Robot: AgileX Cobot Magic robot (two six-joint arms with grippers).
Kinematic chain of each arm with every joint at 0, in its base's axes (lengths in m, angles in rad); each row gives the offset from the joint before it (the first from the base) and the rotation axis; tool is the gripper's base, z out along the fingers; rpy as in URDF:
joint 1: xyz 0 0 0.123 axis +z
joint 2: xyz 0 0 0 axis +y
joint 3: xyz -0.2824 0 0.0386 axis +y
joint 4: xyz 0.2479 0 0.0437 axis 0.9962 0 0.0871
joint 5: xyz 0 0 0 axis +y
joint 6: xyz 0.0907 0 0.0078 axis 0.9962 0 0.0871
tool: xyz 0 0 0 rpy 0 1.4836 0
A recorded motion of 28 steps. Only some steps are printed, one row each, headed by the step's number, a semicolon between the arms.
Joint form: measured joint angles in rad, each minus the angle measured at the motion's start. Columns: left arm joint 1, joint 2, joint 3, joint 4, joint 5, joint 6; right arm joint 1, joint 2, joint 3, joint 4, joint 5, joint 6.
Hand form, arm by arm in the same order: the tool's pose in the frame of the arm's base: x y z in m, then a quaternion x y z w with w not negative. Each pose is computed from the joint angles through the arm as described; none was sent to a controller.
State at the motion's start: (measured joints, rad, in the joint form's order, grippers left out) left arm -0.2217 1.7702 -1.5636 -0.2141 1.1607 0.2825; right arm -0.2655 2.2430 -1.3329 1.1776 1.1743 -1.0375
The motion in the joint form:
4: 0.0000 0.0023 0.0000 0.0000 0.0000 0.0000; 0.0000 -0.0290 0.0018 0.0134 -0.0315 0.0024
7: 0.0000 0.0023 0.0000 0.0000 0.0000 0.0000; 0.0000 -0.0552 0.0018 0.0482 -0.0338 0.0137
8: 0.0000 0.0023 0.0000 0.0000 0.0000 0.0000; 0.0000 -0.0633 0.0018 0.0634 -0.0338 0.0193
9: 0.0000 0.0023 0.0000 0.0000 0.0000 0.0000; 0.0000 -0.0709 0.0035 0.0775 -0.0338 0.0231
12: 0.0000 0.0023 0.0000 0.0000 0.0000 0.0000; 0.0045 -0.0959 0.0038 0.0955 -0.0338 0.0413
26: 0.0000 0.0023 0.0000 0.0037 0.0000 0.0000; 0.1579 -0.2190 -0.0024 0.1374 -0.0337 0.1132
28: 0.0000 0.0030 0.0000 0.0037 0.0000 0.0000; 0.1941 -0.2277 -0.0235 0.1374 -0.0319 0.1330
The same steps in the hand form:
4: 0.3590 -0.0991 0.2979 0.21825 0.95986 -0.09870 0.14594; 0.4022 -0.0296 0.1136 -0.00691 0.87534 0.45708 0.15753
7: 0.3590 -0.0991 0.2979 0.21825 0.95986 -0.09870 0.14594; 0.4045 -0.0292 0.1258 0.00327 0.86919 0.46248 0.17496
8: 0.3590 -0.0991 0.2979 0.21825 0.95986 -0.09870 0.14594; 0.4053 -0.0290 0.1299 0.00854 0.86623 0.46574 0.18071
9: 0.3590 -0.0991 0.2979 0.21825 0.95986 -0.09870 0.14594; 0.4058 -0.0288 0.1334 0.01318 0.86344 0.46885 0.18567
12: 0.3590 -0.0991 0.2979 0.21825 0.95986 -0.09870 0.14594; 0.4065 -0.0267 0.1444 0.01851 0.85914 0.47281 0.19490
26: 0.3590 -0.0988 0.2978 0.21876 0.95993 -0.09692 0.14592; 0.4032 0.0370 0.1975 -0.03649 0.84349 0.49582 0.20338
28: 0.3591 -0.0988 0.2975 0.21874 0.95998 -0.09692 0.14557; 0.4041 0.0515 0.2061 -0.05148 0.84054 0.50029 0.20138

